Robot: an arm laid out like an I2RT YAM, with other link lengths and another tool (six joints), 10 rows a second.
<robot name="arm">
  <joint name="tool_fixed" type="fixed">
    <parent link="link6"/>
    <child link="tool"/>
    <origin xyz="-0.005 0.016 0.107" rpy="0.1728 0 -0.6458"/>
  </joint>
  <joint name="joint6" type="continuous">
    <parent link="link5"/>
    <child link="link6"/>
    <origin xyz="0 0.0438 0.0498" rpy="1.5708 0 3.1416"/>
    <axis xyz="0 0 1"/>
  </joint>
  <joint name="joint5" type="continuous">
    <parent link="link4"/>
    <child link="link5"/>
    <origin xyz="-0.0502 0.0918 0.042" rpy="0 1.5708 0"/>
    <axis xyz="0 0 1"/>
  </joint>
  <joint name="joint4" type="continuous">
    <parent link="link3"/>
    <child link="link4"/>
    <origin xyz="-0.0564 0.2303 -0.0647"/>
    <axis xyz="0 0 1"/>
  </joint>
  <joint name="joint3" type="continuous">
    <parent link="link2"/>
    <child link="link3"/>
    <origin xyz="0 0.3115 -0.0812" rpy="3.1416 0 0"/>
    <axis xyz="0 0 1"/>
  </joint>
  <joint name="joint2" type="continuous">
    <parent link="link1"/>
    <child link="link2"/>
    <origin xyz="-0.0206 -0.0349 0.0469" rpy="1.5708 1.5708 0"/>
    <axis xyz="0 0 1"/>
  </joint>
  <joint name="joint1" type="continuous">
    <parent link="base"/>
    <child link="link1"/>
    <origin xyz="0 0 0.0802" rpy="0 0 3.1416"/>
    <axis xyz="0 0 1"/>
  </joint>
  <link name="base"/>
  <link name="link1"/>
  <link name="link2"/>
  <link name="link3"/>
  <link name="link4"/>
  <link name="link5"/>
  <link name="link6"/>
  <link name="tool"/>
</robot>
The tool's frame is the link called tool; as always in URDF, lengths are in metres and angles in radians. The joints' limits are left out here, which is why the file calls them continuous.
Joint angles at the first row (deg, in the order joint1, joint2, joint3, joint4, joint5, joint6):
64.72, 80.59, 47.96, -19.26, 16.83, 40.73
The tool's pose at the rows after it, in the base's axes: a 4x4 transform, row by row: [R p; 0 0 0 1], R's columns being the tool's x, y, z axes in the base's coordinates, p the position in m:
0.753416 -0.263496 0.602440 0.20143; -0.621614 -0.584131 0.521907 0.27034; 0.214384 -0.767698 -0.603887 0.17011; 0 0 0 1
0.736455 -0.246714 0.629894 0.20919; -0.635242 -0.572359 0.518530 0.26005; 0.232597 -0.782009 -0.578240 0.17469; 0 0 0 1
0.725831 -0.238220 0.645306 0.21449; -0.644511 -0.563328 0.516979 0.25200; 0.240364 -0.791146 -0.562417 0.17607; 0 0 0 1
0.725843 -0.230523 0.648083 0.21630; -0.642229 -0.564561 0.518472 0.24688; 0.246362 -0.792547 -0.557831 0.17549; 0 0 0 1
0.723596 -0.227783 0.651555 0.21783; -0.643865 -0.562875 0.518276 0.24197; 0.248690 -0.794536 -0.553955 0.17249; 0 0 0 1
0.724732 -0.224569 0.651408 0.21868; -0.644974 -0.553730 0.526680 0.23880; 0.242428 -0.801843 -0.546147 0.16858; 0 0 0 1
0.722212 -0.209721 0.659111 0.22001; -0.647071 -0.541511 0.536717 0.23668; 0.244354 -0.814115 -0.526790 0.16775; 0 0 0 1
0.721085 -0.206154 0.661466 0.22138; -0.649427 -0.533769 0.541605 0.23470; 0.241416 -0.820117 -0.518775 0.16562; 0 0 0 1
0.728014 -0.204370 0.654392 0.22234; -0.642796 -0.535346 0.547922 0.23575; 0.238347 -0.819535 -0.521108 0.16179; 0 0 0 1
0.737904 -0.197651 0.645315 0.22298; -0.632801 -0.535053 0.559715 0.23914; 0.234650 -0.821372 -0.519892 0.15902; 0 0 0 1
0.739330 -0.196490 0.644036 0.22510; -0.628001 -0.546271 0.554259 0.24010; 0.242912 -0.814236 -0.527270 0.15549; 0 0 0 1
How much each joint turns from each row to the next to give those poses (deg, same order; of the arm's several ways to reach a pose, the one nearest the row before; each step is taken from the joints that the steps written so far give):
-1.96, -2.06, -1.30, 1.54, 0.51, -2.62
-1.78, -1.87, -1.43, 1.47, 0.45, -1.68
-1.55, -1.26, -1.34, 1.38, -0.20, -1.22
-0.92, -0.75, -0.92, 0.69, -0.46, -1.11
-0.86, -0.54, -1.34, 1.22, -0.41, -0.70
-0.82, -0.45, -1.76, 2.11, -0.88, -0.52
-0.51, -0.69, -1.68, 2.47, -0.25, -0.69
-0.63, -0.20, -1.14, 1.63, -0.53, -0.37
-0.41, 0.66, -0.55, 1.22, -0.82, -0.50
-0.13, 0.82, -0.36, 1.45, -0.87, -0.53
-0.16, 1.02, 0.09, 0.42, 0.08, -0.53

